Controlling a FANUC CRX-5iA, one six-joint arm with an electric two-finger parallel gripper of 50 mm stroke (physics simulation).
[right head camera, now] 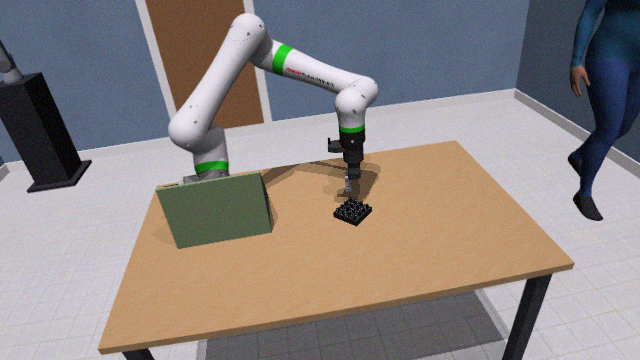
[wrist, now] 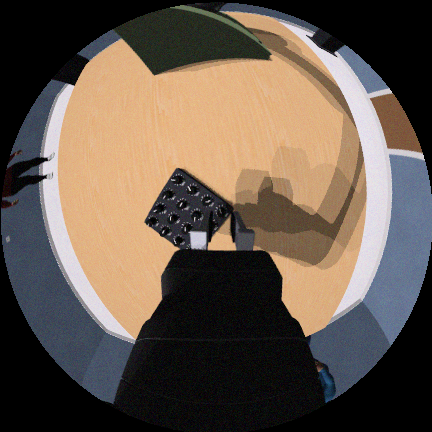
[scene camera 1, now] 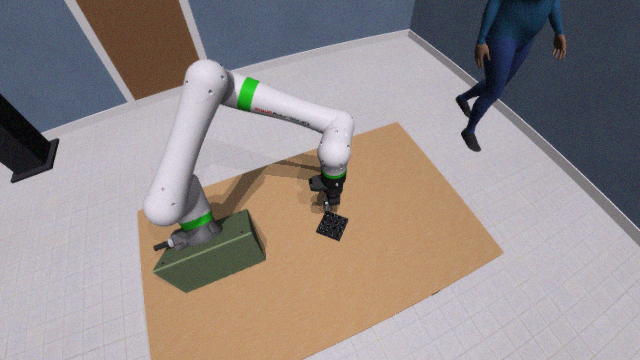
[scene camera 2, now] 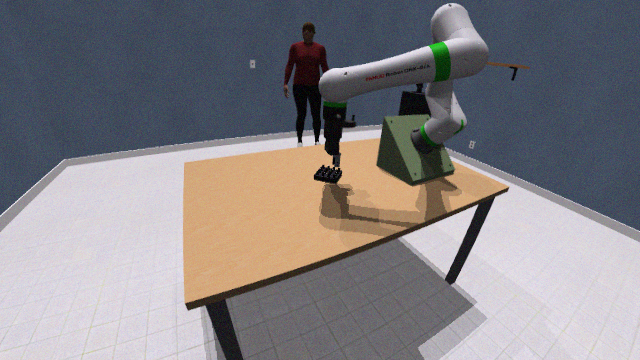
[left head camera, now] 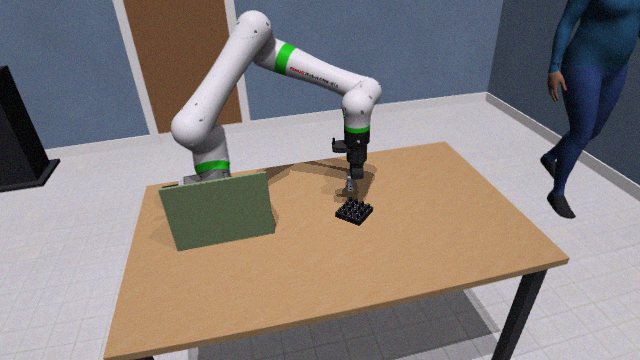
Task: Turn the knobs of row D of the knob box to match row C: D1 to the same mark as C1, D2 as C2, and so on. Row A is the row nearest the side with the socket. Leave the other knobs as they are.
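Pixels of known places: gripper, fingertip midpoint: [right head camera: 348, 188] [wrist: 221, 220] [scene camera 1: 326, 207] [scene camera 2: 335, 165] [left head camera: 349, 188]; arm's base, origin of the base link: [right head camera: 214, 188] [scene camera 1: 204, 236] [scene camera 2: 421, 141] [left head camera: 215, 189].
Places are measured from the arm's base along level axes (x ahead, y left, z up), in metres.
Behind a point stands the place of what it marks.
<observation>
The black knob box [left head camera: 354, 213] {y -0.107, x 0.497, z -0.135 m} [right head camera: 352, 213] {y -0.106, x 0.498, z -0.135 m} [scene camera 1: 332, 226] {y -0.091, x 0.500, z -0.136 m} [scene camera 2: 327, 176] {y -0.044, x 0.530, z -0.132 m} [wrist: 190, 208] {y -0.071, x 0.494, z -0.135 m} lies flat on the table, turned at an angle, with a four-by-four grid of black knobs. White pointer lines show on several knobs in the wrist view, but row labels and exact marks are too small to read. The socket cannot be made out. My gripper [left head camera: 350, 191] {y -0.026, x 0.502, z -0.075 m} [right head camera: 348, 191] {y -0.026, x 0.502, z -0.075 m} [scene camera 1: 327, 208] {y -0.026, x 0.502, z -0.075 m} [scene camera 2: 337, 165] {y -0.026, x 0.502, z -0.075 m} [wrist: 221, 220] {y -0.026, x 0.502, z -0.075 m} points down, fingers partly open with nothing between them, a little above the box's right corner in the wrist view. The fingers and gripper body hide some knobs along the lower right edge there.
The wooden table [left head camera: 310, 280] {y -0.377, x 0.270, z -0.157 m} [right head camera: 310, 270] {y -0.341, x 0.306, z -0.158 m} [scene camera 1: 280, 300] {y -0.293, x 0.188, z -0.158 m} [scene camera 2: 240, 225] {y 0.129, x 0.952, z -0.158 m} carries the green wedge-shaped robot base [left head camera: 220, 215] {y -0.120, x 0.010, z -0.034 m} [scene camera 1: 215, 265] {y -0.120, x 0.013, z -0.019 m} [scene camera 2: 415, 150] {y 0.035, x 0.076, z -0.031 m} to one side of the box. A person in blue [left head camera: 595, 75] [scene camera 1: 505, 60] stands beyond the table; another in red [scene camera 2: 307, 65] stands behind it.
</observation>
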